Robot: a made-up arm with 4 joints. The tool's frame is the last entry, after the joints. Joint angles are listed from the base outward. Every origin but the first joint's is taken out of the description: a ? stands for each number. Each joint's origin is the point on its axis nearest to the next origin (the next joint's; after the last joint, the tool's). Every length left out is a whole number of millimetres.
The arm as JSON. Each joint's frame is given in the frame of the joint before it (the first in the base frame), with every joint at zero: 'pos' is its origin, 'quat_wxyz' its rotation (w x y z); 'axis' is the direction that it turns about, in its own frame. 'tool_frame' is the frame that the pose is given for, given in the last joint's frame.
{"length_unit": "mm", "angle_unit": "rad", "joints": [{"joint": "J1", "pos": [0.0, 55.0, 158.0], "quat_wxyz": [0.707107, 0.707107, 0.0, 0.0], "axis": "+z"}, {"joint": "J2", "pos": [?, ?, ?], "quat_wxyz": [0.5, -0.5, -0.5, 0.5], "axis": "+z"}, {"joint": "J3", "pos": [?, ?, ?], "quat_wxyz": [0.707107, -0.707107, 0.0, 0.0], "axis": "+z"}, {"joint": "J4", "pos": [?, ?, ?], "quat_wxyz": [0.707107, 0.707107, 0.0, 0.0], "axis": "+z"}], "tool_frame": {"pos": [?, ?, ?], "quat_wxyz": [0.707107, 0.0, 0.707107, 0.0]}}
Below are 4 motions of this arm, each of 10 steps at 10 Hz.
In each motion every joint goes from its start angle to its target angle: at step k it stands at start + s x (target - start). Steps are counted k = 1, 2, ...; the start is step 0. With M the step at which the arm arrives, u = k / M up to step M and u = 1 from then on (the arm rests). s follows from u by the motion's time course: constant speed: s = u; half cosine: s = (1 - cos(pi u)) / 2; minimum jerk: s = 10 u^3 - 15 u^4 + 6 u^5.
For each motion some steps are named. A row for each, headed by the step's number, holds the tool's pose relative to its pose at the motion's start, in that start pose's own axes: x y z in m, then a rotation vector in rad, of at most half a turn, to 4 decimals.
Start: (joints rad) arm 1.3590 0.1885 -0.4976 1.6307
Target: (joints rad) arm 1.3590 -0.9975 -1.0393 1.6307
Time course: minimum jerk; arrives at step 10
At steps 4, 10:
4: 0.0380 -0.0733 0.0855 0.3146 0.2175 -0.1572
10: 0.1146 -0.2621 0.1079 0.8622 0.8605 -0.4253

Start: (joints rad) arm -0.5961 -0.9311 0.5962 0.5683
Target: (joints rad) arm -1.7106 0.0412 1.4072 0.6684
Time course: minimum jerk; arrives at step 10
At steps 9, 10:
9: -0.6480 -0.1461 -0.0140 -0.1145 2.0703 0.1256
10: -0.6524 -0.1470 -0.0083 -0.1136 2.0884 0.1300

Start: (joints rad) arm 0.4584 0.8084 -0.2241 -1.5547
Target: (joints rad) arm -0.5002 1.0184 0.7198 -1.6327
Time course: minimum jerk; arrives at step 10
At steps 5, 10:
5: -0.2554 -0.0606 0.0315 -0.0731 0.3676 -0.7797
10: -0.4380 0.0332 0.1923 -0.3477 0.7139 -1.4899

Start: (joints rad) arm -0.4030 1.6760 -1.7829 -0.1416
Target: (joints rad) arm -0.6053 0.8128 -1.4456 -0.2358
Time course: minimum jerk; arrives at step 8
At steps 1, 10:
1: -0.0004 0.0007 -0.0015 0.0018 0.0030 -0.0148
10: -0.0053 0.0835 -0.0770 0.2481 0.2116 -0.9312

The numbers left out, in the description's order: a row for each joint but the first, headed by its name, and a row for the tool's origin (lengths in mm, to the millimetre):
J2: -21.0 70.0 0.0
J3: -269.0 58.0 0.0
J4: -163.0 201.0 0.0
tool: -10.0 -23.0 0.0

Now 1 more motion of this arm.
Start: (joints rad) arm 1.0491 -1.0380 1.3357 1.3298
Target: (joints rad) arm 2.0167 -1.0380 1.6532 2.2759
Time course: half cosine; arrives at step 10
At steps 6, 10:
6: 0.0241 -0.0662 -0.0286 -1.1569 -0.0656 -0.1292
10: 0.0336 -0.1080 -0.0381 -1.7659 -0.0189 -0.2242

